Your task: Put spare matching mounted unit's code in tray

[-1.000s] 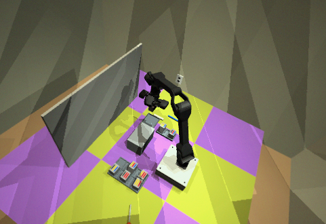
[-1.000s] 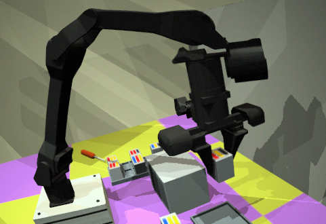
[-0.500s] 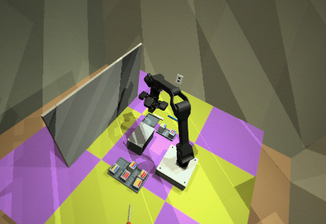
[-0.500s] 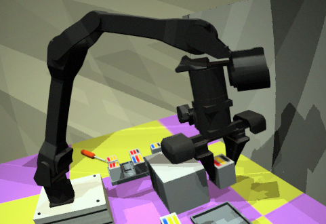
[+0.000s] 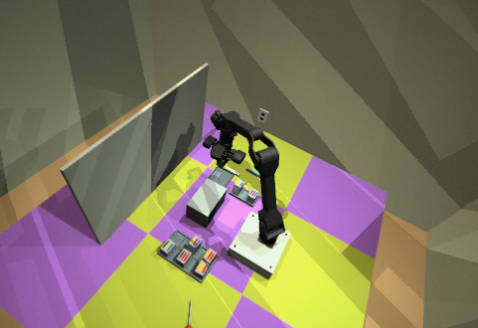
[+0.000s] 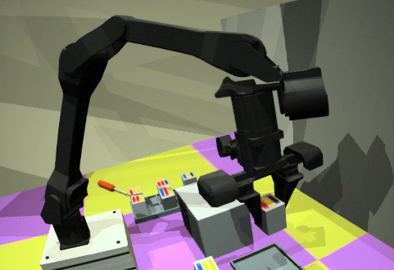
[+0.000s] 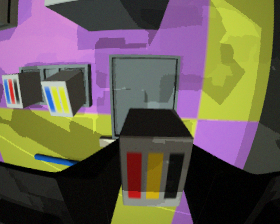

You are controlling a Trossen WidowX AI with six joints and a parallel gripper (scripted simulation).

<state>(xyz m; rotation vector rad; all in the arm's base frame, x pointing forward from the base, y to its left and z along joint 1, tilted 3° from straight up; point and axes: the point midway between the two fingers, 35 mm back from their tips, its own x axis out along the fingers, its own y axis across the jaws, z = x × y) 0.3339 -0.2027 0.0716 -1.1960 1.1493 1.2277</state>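
Right now the flat grey tray is 11 cm below my gripper tip and 1 cm behind it. From my gripper tip the other things lie so: small rack (15 cm behind, 11 cm below, 2 cm to the left); then mounted unit (19 cm to the left, 7 cm below, 4 cm behind); then grey spare (2 cm above).
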